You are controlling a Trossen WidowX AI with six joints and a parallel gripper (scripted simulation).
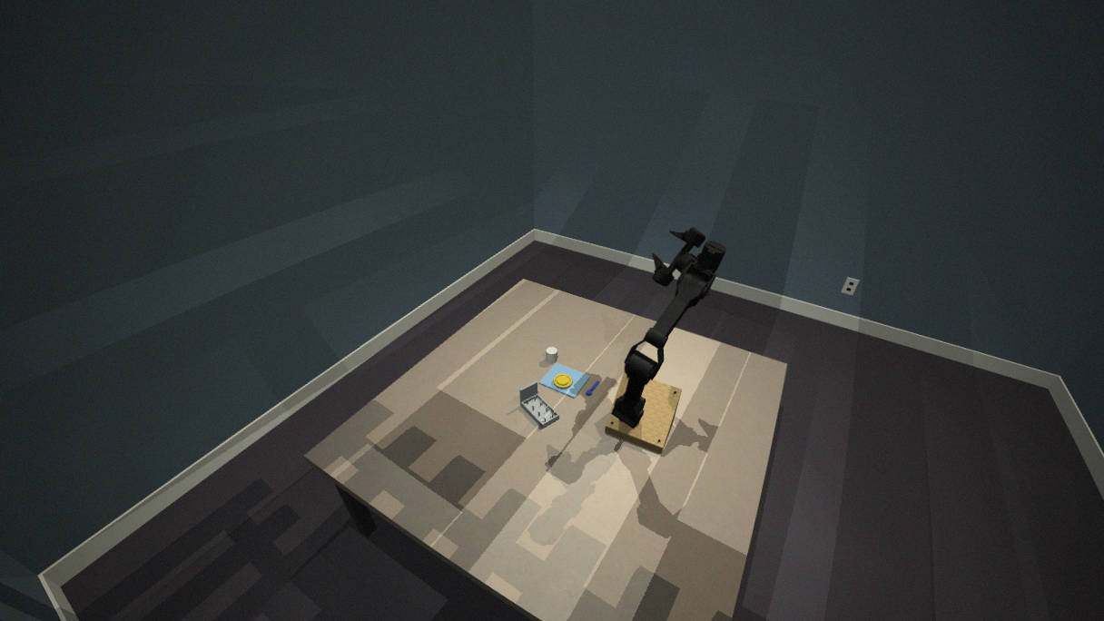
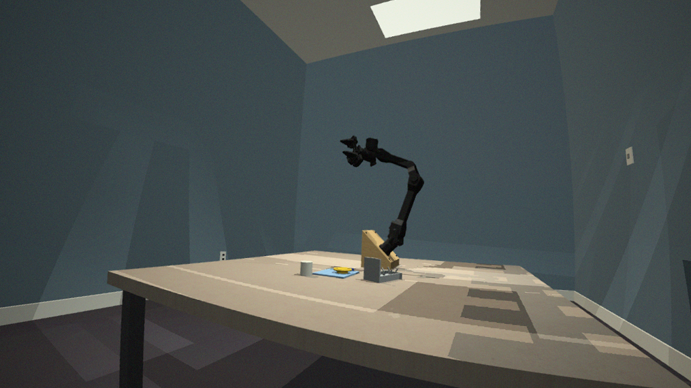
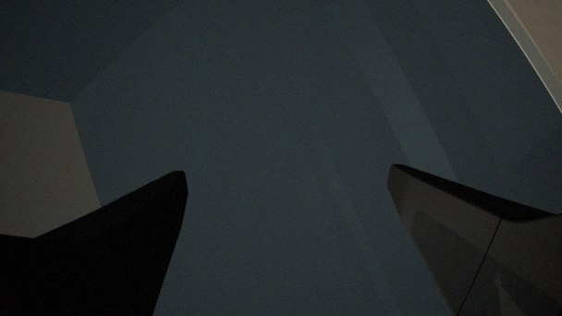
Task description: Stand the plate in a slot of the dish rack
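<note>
Right now the yellow plate is 57 cm below my gripper tip, 26 cm ahead of it and 12 cm to the left of it. Round my gripper tip: grey dish rack 57 cm below, 28 cm to the left, 28 cm ahead; white cup 57 cm below, 35 cm ahead, 1 cm to the left; blue spoon 59 cm below, 15 cm ahead, 10 cm to the left.
</note>
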